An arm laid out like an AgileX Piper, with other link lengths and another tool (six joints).
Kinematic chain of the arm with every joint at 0, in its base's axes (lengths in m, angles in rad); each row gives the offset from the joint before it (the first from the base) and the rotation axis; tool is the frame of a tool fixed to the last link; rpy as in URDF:
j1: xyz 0 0 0.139 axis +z
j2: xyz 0 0 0 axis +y
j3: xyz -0.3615 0 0.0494 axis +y
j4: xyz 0.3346 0 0.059 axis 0.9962 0 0.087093
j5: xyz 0 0 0 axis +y
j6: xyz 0.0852 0 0.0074 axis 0.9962 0 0.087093
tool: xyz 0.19 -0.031 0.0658 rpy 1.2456 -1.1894 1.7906
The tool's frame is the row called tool.
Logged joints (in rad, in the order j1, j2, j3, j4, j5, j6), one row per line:
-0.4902, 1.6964, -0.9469, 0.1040, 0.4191, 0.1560
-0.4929, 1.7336, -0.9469, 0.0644, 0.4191, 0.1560
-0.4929, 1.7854, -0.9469, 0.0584, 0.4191, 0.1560
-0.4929, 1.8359, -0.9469, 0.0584, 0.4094, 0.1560
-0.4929, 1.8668, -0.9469, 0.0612, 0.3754, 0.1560
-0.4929, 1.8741, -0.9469, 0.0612, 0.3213, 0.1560
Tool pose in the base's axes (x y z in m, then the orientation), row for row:
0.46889, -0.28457, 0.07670, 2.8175, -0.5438, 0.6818
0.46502, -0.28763, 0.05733, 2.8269, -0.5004, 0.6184
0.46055, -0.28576, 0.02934, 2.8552, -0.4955, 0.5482
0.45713, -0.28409, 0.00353, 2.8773, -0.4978, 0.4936
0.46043, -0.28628, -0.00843, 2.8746, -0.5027, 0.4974
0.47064, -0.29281, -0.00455, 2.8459, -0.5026, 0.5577
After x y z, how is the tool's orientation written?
As a rotation vector, in radians.
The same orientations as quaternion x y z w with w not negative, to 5 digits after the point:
0.95088, -0.18353, 0.23010, 0.09596
0.95757, -0.16950, 0.20947, 0.10227
0.96363, -0.16723, 0.18502, 0.09601
0.96764, -0.16741, 0.16600, 0.08994
0.96706, -0.16912, 0.16733, 0.09052
0.96217, -0.16992, 0.18855, 0.09900

